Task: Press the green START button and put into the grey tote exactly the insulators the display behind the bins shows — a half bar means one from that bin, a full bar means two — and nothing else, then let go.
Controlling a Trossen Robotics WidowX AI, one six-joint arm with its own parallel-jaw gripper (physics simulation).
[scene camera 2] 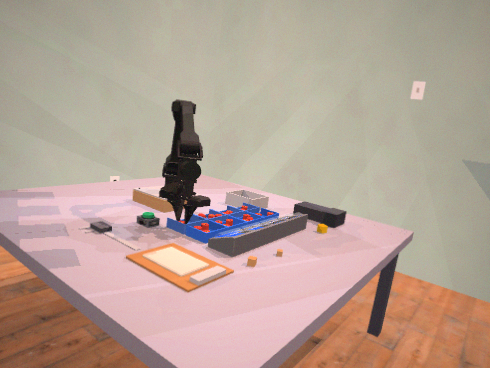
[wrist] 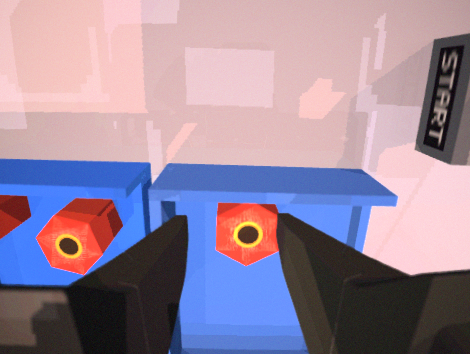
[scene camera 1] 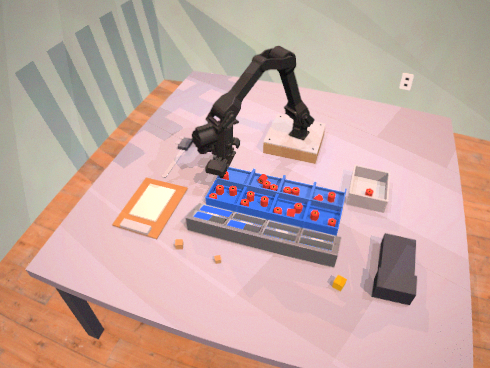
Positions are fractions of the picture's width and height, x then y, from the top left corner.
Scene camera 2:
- gripper: 0.37,0.60
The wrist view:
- gripper: 0.49,0.64
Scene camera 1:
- gripper: 0.46,0.47
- grey display bar: 0.45,0.63
